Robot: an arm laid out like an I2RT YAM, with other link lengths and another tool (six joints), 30 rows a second.
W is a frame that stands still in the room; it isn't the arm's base.
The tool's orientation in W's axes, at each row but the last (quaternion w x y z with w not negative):
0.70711, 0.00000, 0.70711, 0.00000
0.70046, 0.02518, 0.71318, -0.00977
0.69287, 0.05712, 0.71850, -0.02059
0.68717, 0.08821, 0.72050, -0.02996
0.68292, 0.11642, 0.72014, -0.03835
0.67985, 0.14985, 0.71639, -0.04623
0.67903, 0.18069, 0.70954, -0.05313
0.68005, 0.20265, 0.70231, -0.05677
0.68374, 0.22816, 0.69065, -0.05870
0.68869, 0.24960, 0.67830, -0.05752
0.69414, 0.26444, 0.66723, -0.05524
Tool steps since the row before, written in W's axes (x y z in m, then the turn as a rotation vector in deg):
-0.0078, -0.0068, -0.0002, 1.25, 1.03, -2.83
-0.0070, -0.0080, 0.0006, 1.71, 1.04, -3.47
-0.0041, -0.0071, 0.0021, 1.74, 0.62, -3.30
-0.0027, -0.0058, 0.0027, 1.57, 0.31, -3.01
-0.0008, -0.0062, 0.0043, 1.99, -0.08, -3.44
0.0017, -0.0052, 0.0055, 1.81, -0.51, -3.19
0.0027, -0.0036, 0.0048, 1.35, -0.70, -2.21
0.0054, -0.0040, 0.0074, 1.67, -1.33, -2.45
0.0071, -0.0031, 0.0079, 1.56, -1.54, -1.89
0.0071, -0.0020, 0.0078, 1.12, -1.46, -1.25
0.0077, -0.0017, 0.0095, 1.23, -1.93, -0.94
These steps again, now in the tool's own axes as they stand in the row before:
0.0002, -0.0068, -0.0078, 2.83, 1.03, 1.25
-0.0007, -0.0083, -0.0066, 3.46, 1.05, 1.72
-0.0023, -0.0074, -0.0034, 3.27, 0.64, 1.79
-0.0031, -0.0059, -0.0019, 2.96, 0.33, 1.66
-0.0050, -0.0057, 0.0003, 3.33, 0.00, 2.18
-0.0063, -0.0037, 0.0026, 3.02, -0.42, 2.10
-0.0054, -0.0016, 0.0034, 2.03, -0.58, 1.66
-0.0080, -0.0002, 0.0059, 2.13, -1.09, 2.20
-0.0081, 0.0019, 0.0073, 1.53, -1.19, 2.15
-0.0075, 0.0033, 0.0069, 0.91, -1.13, 1.69
-0.0087, 0.0046, 0.0074, 0.49, -1.40, 1.98

